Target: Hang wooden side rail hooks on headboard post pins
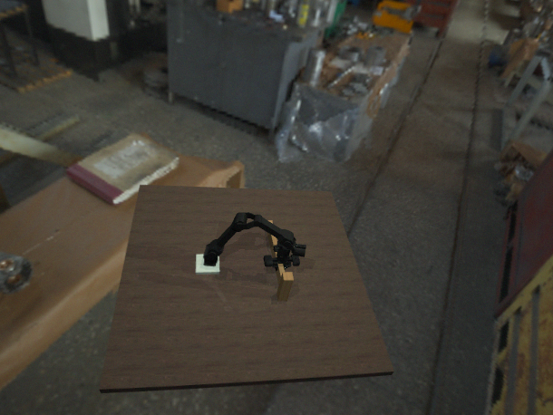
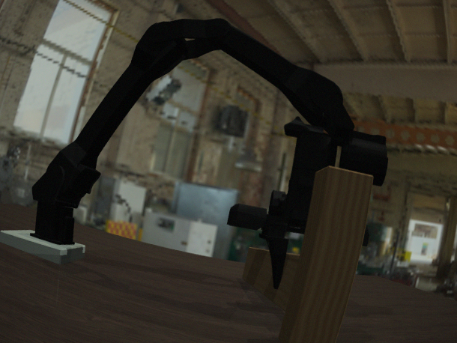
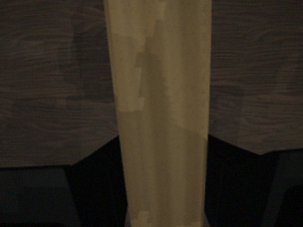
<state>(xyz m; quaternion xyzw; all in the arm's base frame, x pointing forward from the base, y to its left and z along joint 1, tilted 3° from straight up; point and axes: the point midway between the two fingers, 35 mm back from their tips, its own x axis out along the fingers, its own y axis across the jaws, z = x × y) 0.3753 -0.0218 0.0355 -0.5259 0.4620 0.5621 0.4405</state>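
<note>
The wooden headboard post lies 20 mm ahead of my gripper tip, 140 mm to the right of it and 40 mm above it.
</note>
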